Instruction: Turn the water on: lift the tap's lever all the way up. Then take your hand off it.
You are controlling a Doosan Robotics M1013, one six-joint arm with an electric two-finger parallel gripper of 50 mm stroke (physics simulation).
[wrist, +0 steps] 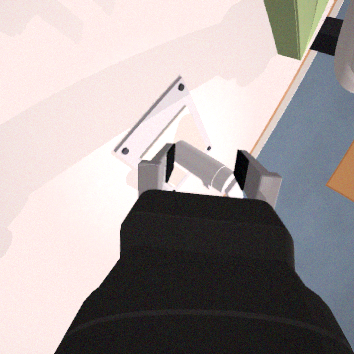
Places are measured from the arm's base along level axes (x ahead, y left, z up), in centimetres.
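Where they show: gripper, between the fingertips: (pixel 204 158).
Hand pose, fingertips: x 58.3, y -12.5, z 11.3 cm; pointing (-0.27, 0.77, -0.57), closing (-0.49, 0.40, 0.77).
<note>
After its pixels a point has its place.
The tap shows as a grey cylinder (pixel 197 161) @(x 57.6, y 5.4, z 1.4 cm) with a light ring and a small pale end at its lower right. It lies in front of a pale frame (pixel 150 120) @(x 56.6, y -2.9, z -6.0 cm) with dark screws at its corners. Which part is the lever cannot be told for sure; the part beyond the ring is partly hidden by the gripper body. My gripper (pixel 204 158) @(x 58.3, y -12.5, z 11.4 cm) is open, with its fingers to the left and right of the cylinder in this view and nothing held between them. The depth between fingertips and cylinder is hard to judge.
A green block (pixel 292 27) @(x 19.0, y 10.6, z -0.8 cm) stands at the upper right, near the orange-brown edge (pixel 283 109) of the pale surface. Beyond this edge are a blue surface (pixel 300 135), a black piece (pixel 326 37), a grey rounded object (pixel 346 62) and an orange-brown panel (pixel 344 177). Shadows cross the pale surface.
</note>
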